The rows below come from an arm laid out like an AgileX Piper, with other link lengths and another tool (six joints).
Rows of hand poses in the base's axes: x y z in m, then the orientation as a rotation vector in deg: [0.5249 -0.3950 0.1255 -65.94 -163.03 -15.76]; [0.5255 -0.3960 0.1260 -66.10 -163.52 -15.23]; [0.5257 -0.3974 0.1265 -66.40 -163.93 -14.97]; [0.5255 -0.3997 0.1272 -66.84 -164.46 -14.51]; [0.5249 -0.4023 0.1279 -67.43 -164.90 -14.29]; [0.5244 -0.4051 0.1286 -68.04 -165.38 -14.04]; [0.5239 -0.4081 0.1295 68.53 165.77 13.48]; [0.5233 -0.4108 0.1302 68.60 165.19 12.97]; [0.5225 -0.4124 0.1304 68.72 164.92 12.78]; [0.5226 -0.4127 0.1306 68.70 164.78 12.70]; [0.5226 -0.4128 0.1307 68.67 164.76 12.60]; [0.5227 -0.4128 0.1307 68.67 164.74 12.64]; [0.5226 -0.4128 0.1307 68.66 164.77 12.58]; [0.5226 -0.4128 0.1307 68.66 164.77 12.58]
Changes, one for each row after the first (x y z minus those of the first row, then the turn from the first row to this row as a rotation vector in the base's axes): [0.0006 -0.0010 0.0005 -0.52 -0.29 -0.01]; [0.0008 -0.0024 0.0010 -0.87 -0.65 -0.12]; [0.0006 -0.0047 0.0017 -1.41 -1.08 -0.30]; [0.0000 -0.0073 0.0024 -1.80 -1.56 -0.60]; [-0.0005 -0.0101 0.0031 -2.22 -2.06 -0.89]; [-0.0010 -0.0131 0.0040 -2.85 -2.58 -1.14]; [-0.0016 -0.0158 0.0047 -3.33 -2.96 -1.36]; [-0.0024 -0.0174 0.0049 -3.51 -3.10 -1.51]; [-0.0023 -0.0177 0.0051 -3.61 -3.22 -1.55]; [-0.0023 -0.0178 0.0052 -3.68 -3.23 -1.54]; [-0.0022 -0.0178 0.0052 -3.66 -3.25 -1.54]; [-0.0023 -0.0178 0.0052 -3.69 -3.22 -1.53]; [-0.0023 -0.0178 0.0052 -3.69 -3.22 -1.53]
